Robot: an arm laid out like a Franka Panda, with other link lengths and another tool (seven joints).
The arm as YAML. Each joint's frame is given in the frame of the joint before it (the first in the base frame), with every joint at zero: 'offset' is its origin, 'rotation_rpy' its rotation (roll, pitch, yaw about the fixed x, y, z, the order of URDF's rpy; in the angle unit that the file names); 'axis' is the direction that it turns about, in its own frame. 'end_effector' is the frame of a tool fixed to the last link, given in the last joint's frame.
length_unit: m
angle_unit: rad
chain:
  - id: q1
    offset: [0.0, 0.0, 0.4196]
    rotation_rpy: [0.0, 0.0, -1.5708]
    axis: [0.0, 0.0, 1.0]
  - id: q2
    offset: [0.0, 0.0, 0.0]
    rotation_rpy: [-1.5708, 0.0, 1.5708]
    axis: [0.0, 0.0, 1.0]
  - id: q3
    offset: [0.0, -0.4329, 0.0]
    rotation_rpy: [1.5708, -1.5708, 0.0]
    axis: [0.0, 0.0, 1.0]
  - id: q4
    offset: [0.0, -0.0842, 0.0]
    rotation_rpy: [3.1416, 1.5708, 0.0]
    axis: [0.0, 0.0, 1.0]
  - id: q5
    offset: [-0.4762, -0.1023, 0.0]
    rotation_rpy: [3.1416, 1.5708, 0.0]
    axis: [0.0, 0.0, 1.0]
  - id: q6
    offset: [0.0, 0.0, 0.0]
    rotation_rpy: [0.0, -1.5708, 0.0]
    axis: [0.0, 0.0, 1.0]
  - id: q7
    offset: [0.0, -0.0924, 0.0]
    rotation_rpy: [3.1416, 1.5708, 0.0]
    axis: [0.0, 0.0, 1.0]
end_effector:
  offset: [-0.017, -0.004, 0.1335]
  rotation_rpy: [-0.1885, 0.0, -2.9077]
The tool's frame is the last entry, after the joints.
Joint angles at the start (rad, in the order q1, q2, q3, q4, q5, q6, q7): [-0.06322 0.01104 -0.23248 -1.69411 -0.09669 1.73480 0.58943]
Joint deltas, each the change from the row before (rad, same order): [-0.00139 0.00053 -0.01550 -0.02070 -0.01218 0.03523 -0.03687]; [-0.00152 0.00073 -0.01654 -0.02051 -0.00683 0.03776 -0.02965]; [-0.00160 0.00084 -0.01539 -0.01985 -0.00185 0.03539 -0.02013]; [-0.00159 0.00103 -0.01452 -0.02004 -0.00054 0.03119 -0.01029]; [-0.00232 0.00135 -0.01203 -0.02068 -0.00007 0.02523 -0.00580]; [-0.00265 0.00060 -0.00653 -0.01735 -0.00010 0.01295 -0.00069]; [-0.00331 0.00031 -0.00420 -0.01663 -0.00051 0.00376 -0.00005]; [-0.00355 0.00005 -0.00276 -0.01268 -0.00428 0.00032 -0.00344]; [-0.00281 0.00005 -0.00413 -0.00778 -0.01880 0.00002 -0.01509]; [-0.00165 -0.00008 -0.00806 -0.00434 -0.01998 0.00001 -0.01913]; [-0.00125 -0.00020 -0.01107 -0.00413 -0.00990 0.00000 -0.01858]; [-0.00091 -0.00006 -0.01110 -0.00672 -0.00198 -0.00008 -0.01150]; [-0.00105 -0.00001 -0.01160 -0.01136 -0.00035 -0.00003 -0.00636]
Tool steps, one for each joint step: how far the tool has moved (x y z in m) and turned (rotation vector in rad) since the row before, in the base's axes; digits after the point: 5 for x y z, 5 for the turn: [-0.00102 -0.01283 -0.00880 -0.01561 -0.00562 0.02513]; [-0.00120 -0.01281 -0.00870 -0.01169 -0.00981 0.01671]; [-0.00149 -0.01133 -0.00871 -0.00675 -0.01055 0.00740]; [-0.00219 -0.01028 -0.00935 -0.00409 -0.00786 -0.00218]; [-0.00283 -0.00878 -0.01048 -0.00133 -0.00211 -0.00568]; [-0.00304 -0.00519 -0.00922 0.00185 0.00477 -0.00701]; [-0.00389 -0.00383 -0.00944 0.00452 0.01239 -0.00696]; [-0.00370 -0.00351 -0.00718 0.00092 0.01351 -0.00174]; [-0.00360 -0.00561 -0.00397 -0.01357 0.01644 0.01336]; [-0.00396 -0.00758 -0.00182 -0.01566 0.01457 0.01502]; [-0.00452 -0.00815 -0.00187 -0.00669 0.01059 0.00891]; [-0.00472 -0.00690 -0.00369 0.00133 0.00887 -0.00013]; [-0.00576 -0.00662 -0.00642 0.00471 0.01148 -0.00634]
